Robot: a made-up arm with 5 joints.
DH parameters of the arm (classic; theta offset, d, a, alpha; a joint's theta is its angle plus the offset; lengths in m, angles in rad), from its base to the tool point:
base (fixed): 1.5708 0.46 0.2 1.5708
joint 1: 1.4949 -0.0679 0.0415 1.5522
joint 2: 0 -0.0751 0.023 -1.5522
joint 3: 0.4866 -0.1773 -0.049 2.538
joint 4: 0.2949 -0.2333 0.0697 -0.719
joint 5: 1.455 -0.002 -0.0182 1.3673
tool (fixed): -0.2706 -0.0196 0 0
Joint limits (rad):
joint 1: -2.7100..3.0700
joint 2: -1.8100..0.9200
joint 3: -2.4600..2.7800
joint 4: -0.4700..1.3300
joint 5: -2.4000..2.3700
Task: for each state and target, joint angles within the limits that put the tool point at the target. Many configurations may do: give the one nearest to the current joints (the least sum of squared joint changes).
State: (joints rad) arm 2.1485 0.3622 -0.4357 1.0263 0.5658
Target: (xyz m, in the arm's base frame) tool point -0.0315 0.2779 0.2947
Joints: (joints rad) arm 2.4457 0.3988 -0.6082 0.6799 0.4661
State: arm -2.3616 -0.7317 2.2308 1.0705 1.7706
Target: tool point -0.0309 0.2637 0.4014
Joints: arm -2.4184 -0.6792 2.2058 1.0720 1.8101
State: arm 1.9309 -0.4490 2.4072 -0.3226 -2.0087
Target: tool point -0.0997 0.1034 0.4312
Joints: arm 2.3986 -1.4541 2.7800 0.0111 -1.6348
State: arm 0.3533 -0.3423 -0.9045 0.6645 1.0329
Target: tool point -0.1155 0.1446 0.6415
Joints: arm -0.3190 -0.6195 -1.3548 0.4524 1.0881
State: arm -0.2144 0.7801 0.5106 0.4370 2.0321
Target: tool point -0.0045 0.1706 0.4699
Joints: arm -0.2636 0.1683 1.1067 1.2804 2.3591
